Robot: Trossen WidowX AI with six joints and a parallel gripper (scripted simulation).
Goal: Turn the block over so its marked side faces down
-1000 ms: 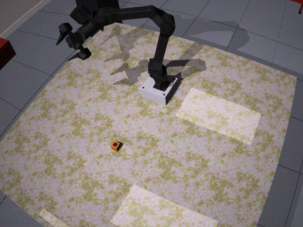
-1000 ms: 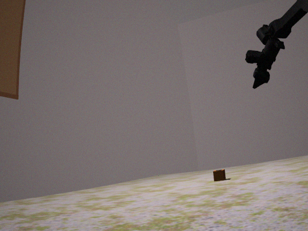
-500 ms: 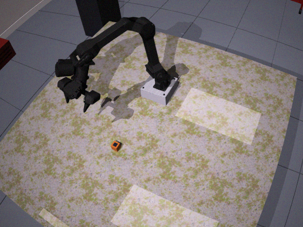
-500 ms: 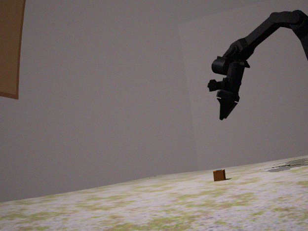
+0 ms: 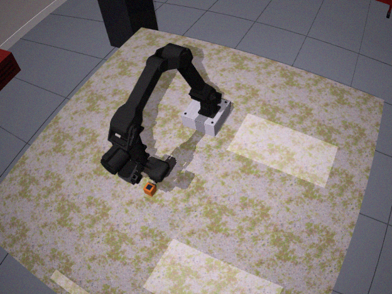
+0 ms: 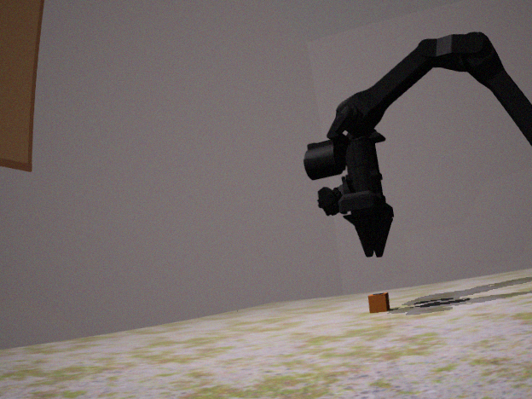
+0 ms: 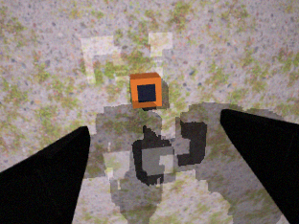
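Now: the small orange block 70 mm below my gripper tip.
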